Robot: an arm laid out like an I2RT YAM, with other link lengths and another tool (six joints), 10 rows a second.
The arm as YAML. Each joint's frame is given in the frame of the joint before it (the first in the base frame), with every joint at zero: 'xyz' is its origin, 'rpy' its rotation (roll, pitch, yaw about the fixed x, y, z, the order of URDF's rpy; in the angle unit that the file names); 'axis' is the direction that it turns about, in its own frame. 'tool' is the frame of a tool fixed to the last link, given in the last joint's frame.
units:
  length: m
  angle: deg
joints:
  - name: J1
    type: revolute
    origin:
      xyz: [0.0, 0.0, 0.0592]
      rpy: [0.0, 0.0, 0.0]
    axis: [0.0, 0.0, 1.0]
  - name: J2
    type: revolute
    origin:
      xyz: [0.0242, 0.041, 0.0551]
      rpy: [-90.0, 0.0, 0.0]
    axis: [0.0, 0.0, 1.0]
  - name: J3
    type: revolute
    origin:
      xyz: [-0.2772, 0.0, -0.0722]
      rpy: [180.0, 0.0, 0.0]
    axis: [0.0, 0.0, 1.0]
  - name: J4
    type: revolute
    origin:
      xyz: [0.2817, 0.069, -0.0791]
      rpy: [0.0, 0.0, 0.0]
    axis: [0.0, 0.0, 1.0]
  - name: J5
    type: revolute
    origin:
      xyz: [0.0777, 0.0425, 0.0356]
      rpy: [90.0, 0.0, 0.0]
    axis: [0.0, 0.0, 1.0]
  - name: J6
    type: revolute
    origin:
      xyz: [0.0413, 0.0, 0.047]
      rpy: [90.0, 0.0, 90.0]
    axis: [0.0, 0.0, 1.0]
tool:
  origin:
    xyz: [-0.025, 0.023, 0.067]
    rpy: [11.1, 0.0, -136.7]
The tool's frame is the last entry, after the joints.
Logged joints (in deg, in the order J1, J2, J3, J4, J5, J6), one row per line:
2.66 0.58 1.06 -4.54 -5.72 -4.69
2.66 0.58 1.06 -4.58 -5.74 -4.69
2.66 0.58 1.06 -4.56 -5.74 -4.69
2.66 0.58 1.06 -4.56 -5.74 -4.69
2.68 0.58 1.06 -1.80 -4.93 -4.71
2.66 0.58 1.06 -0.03 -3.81 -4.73
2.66 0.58 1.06 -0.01 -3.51 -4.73
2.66 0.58 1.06 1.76 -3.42 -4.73
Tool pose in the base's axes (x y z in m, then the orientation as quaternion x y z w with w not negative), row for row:
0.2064 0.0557 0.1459 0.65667 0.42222 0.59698 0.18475
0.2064 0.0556 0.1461 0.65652 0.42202 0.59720 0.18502
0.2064 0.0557 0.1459 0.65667 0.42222 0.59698 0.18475
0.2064 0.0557 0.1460 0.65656 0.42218 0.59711 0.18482
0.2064 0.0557 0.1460 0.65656 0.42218 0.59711 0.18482
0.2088 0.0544 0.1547 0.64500 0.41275 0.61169 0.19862
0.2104 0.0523 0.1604 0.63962 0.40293 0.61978 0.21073
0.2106 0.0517 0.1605 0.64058 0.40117 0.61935 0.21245
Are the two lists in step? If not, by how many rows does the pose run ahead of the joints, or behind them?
The pose runs 1 row behind the joints: the pose in row i belongs to the joints in row i - 1.
